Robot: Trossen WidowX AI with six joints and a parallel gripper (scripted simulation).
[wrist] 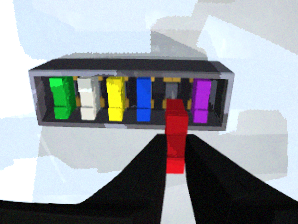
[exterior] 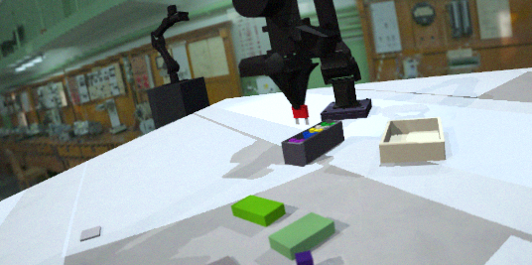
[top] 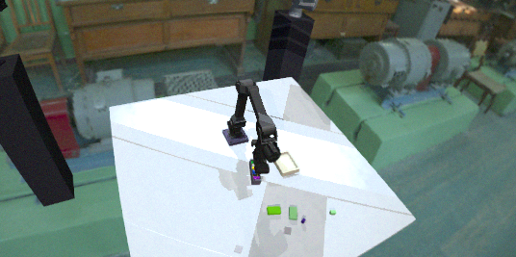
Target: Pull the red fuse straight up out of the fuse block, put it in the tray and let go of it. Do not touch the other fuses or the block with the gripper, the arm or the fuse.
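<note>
Now: the beige tray 2 cm behind my gripper tip, 19 cm to the left of it and 9 cm below it. The rest, counted from my gripper tip: red fuse 1 cm below; small purple cube 31 cm ahead, 8 cm to the left, 8 cm below.
</note>
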